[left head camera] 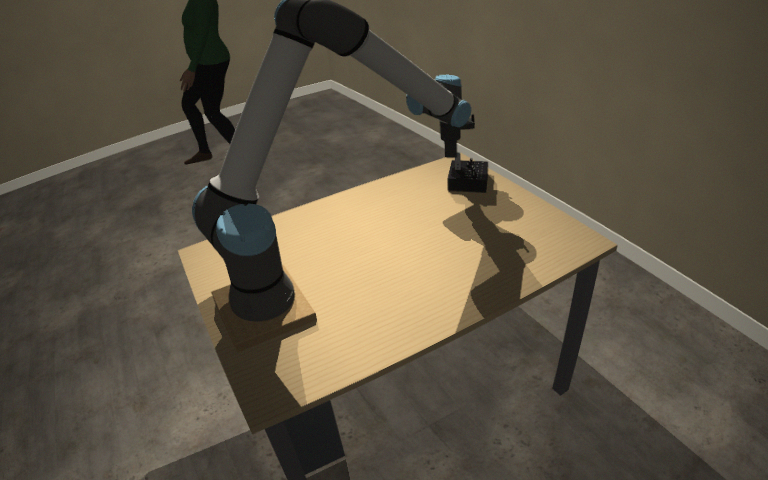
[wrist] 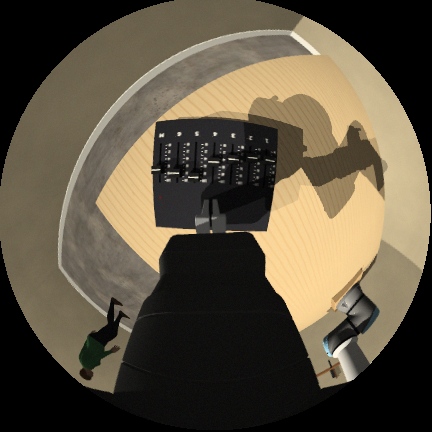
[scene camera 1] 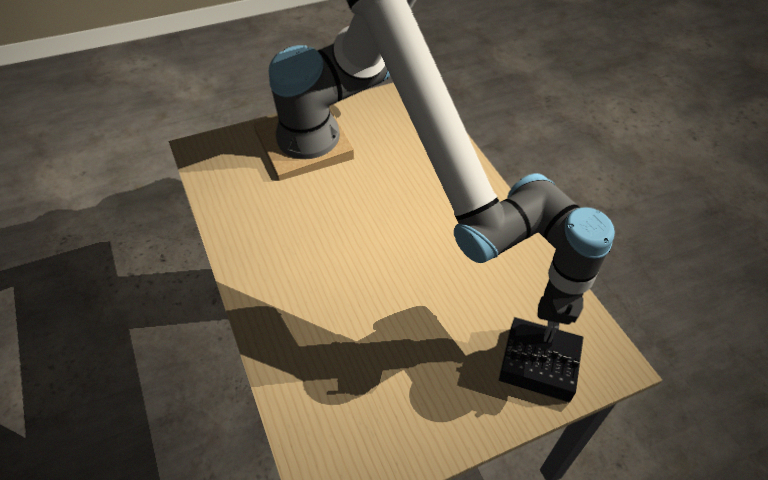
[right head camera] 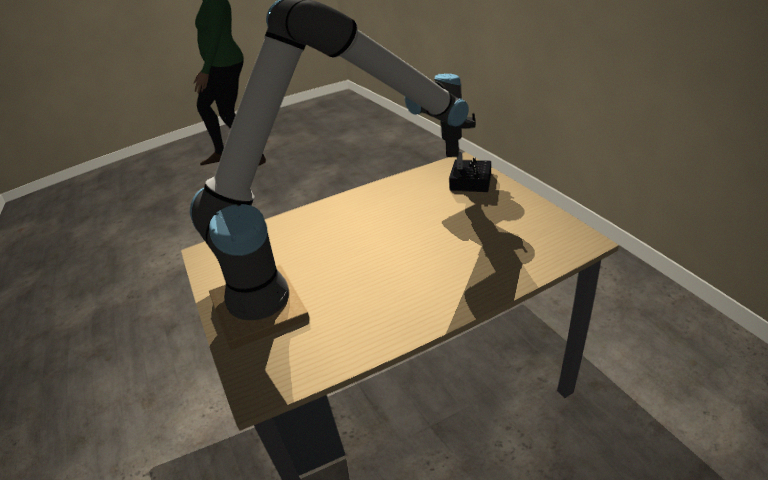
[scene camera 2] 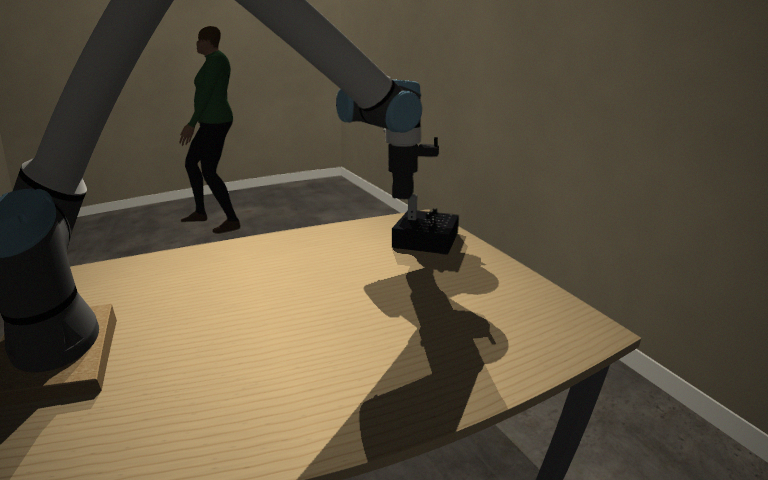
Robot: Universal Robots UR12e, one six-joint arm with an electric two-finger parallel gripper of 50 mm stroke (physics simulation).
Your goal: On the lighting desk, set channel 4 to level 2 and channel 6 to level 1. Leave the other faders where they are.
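Pixels of known places: gripper, fingertip midpoint: (left head camera: 457, 168) (wrist: 210, 207) (scene camera 1: 547, 338) (right head camera: 460, 168) (scene camera 2: 412, 219); arm's base at its link origin: (left head camera: 262, 297) (wrist: 346, 295) (scene camera 1: 308, 136) (right head camera: 257, 296) (scene camera 2: 55, 339).
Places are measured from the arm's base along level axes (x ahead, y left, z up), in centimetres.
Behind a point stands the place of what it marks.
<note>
The black lighting desk (left head camera: 467, 182) @(x 86.3, y 16.7, z 0.5 cm) (right head camera: 470, 182) @(x 86.7, y 16.3, z 0.4 cm) (scene camera 1: 527, 331) @(x 85.4, y 22.5, z 1.8 cm) (scene camera 2: 421, 240) @(x 86.4, y 16.6, z -0.5 cm) (wrist: 175, 210) @(x 91.4, y 29.4, z 1.8 cm) sits at the table's far corner. In the wrist view its labels read M, 6, 5, 4, 3, 2, 1 from left to right. The channel 4 fader (wrist: 214, 161) @(x 92.7, y 21.7, z 3.1 cm) stands nearer the labels than the channel 6 fader (wrist: 173, 173) @(x 94.8, y 26.0, z 3.1 cm) and the channel 5 fader (wrist: 193, 177) @(x 92.9, y 24.6, z 3.1 cm). My gripper (scene camera 1: 548, 339) @(x 88.7, y 25.7, z 1.8 cm) (scene camera 2: 412, 218) @(x 88.7, y 25.7, z 1.8 cm) (wrist: 210, 207) @(x 88.7, y 25.7, z 1.8 cm) is shut and empty, its tips low over the desk's plain strip, on the side away from the labels. Contact with the desk cannot be told.
The desk stands on the wooden table (left head camera: 368, 266) @(x 34.0, y -0.8, z -3.7 cm) (scene camera 1: 339, 237) @(x 37.5, y -5.3, z -3.7 cm) (scene camera 2: 226, 339) @(x 35.0, y -4.2, z -3.7 cm), near its edges. A person in a green top (left head camera: 206, 33) (scene camera 2: 214, 84) (wrist: 91, 352) stands on the floor beyond the table. The arm's shadow falls across the table and part of the desk.
</note>
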